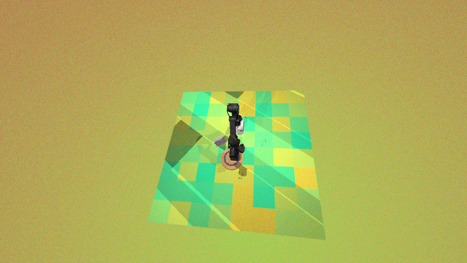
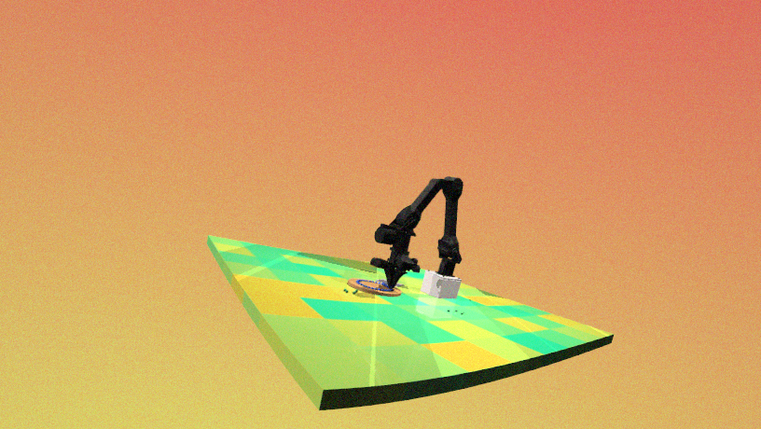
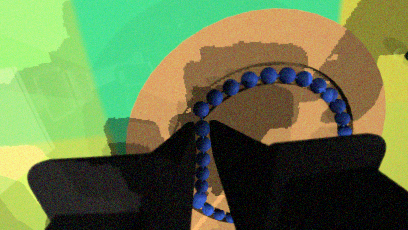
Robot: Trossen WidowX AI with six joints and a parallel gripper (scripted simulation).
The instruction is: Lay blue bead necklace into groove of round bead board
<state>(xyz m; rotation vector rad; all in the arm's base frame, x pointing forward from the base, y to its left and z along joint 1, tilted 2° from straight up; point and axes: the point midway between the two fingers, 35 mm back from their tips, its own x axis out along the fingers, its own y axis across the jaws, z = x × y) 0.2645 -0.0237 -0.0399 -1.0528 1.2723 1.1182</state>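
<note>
Now: the round bead board 4 cm ahead of my gripper tip, 4 cm to the right of it and 1 cm below it. From my gripper tip the other things lie so: flat grey piece (14 cm behind, 15 cm to the right, 2 cm below).
</note>
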